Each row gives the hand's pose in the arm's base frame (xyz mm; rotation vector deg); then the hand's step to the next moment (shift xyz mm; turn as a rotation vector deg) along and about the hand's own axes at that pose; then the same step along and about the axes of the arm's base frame.
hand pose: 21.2 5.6 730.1 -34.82 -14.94 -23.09
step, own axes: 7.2 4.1 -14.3 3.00 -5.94 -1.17
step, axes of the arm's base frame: 9.9 -7.6 -10.8 0.20 -6.00 3.09
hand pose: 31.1 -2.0 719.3 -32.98 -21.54 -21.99
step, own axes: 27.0 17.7 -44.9 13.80 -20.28 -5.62
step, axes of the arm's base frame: 41.7 -19.2 -30.8 4.13 -22.32 10.87
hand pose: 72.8 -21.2 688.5 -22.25 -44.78 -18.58
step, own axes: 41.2 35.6 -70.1 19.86 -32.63 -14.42
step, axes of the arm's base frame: 85.6 -6.1 -22.8 8.39 -38.02 12.30
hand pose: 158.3 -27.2 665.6 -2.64 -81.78 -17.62
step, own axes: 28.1 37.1 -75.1 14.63 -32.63 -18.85
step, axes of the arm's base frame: 84.4 14.4 21.9 12.09 -38.02 6.53
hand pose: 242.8 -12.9 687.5 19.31 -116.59 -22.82
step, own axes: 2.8 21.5 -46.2 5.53 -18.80 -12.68
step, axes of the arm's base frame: 37.9 12.0 32.0 9.92 -21.00 2.29
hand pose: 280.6 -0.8 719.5 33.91 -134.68 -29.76
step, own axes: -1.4 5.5 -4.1 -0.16 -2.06 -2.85
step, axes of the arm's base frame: 2.2 4.4 5.0 2.60 -2.20 0.91
